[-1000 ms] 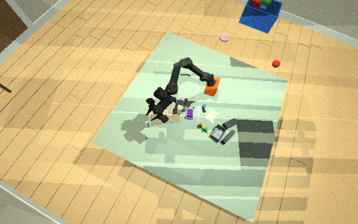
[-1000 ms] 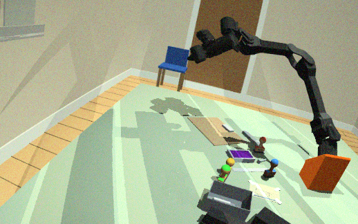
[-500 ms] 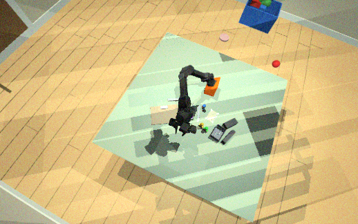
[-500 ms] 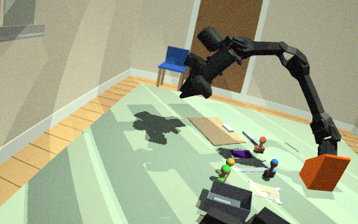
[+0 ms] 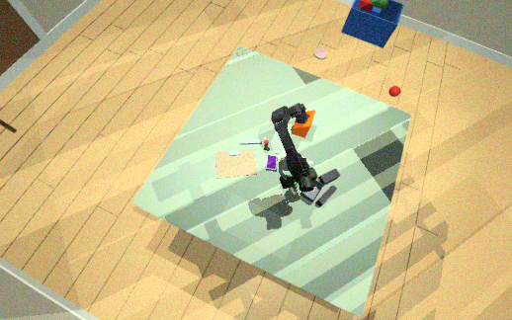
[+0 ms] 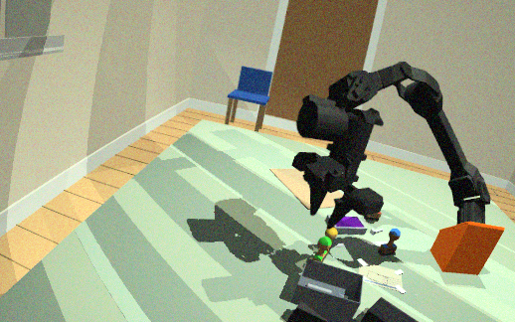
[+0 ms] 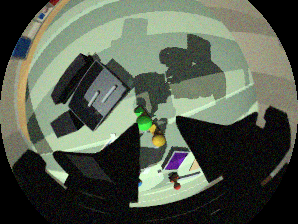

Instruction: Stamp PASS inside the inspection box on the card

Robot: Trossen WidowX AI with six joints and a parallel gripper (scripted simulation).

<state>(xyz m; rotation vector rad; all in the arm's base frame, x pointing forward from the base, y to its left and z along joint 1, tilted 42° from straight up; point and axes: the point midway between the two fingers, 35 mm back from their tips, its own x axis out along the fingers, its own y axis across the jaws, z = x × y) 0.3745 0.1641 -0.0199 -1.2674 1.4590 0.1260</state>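
Now: the green-knobbed stamp 20 mm behind my gripper tip and 80 mm below it. The rest, counted from my gripper tip: white card: 160 mm behind, 10 mm to the right, 100 mm below; then yellow-knobbed stamp: 30 mm behind, 50 mm to the right, 80 mm below; then grey box: 50 mm behind, 100 mm to the left, 80 mm below.
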